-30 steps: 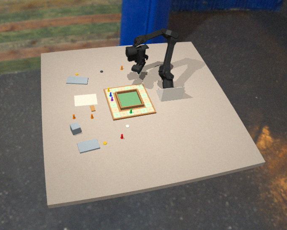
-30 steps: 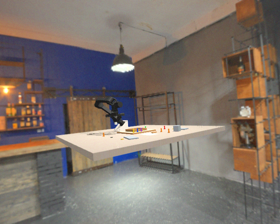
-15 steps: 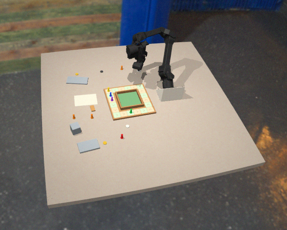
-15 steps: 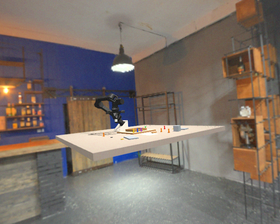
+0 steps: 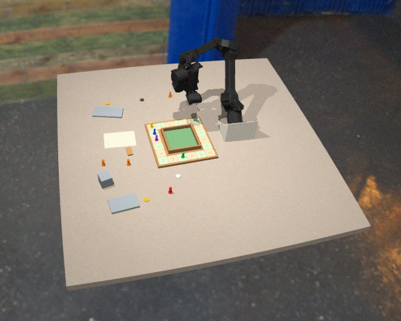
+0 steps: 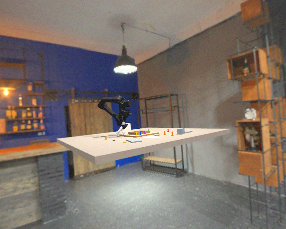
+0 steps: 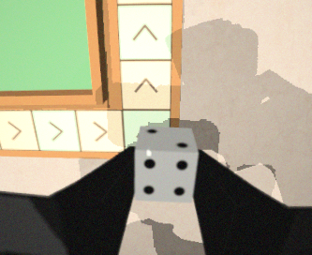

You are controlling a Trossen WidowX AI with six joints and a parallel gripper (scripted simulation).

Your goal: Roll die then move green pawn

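The green pawn is 7 cm ahead of my gripper tip, 25 cm to the left of it and 10 cm below it. Round my gripper tip: yellow pawn: 19 cm ahead, 3 cm to the left, 10 cm below; then tray: 6 cm ahead, 13 cm to the left, 12 cm below; then white die: right at my gripper tip.
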